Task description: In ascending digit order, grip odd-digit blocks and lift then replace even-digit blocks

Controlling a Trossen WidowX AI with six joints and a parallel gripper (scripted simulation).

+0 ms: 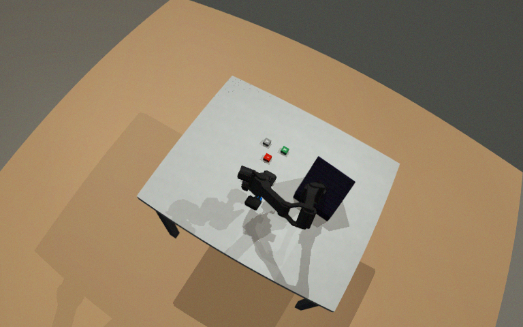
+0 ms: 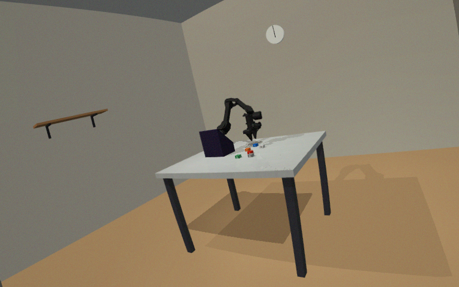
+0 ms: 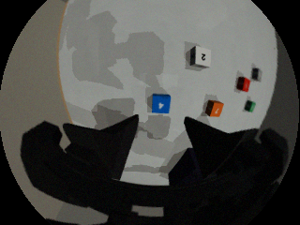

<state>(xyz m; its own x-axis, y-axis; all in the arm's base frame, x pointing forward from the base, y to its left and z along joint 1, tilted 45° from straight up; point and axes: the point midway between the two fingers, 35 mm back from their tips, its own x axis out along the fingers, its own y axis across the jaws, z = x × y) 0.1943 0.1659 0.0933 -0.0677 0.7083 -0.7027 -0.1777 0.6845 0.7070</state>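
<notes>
Right now the blue block is 1 cm ahead of my gripper tip and 4 cm below it. From my gripper tip the other things lie so: red block: 11 cm ahead, 20 cm to the right, 4 cm below; white block: 11 cm ahead, 5 cm to the right, 4 cm below; orange block: 3 cm ahead, 13 cm to the right, 4 cm below.
</notes>
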